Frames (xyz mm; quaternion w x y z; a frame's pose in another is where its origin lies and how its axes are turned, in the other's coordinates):
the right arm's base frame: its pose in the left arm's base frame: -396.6 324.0 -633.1 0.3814 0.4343 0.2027 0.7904
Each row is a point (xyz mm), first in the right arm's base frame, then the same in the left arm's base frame.
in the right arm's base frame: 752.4 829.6 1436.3
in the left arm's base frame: 207.9 374.5 1084.3
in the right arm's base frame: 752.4 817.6 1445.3
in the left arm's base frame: 220.6 382.0 1081.3
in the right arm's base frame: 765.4 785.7 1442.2
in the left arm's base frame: 227.3 412.1 1065.8
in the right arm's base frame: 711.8 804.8 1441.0
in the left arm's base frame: 235.9 358.4 1049.0
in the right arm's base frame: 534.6 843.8 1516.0
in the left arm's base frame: 341.1 195.1 1020.7
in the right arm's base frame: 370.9 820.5 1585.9
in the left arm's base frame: 464.2 81.4 956.2
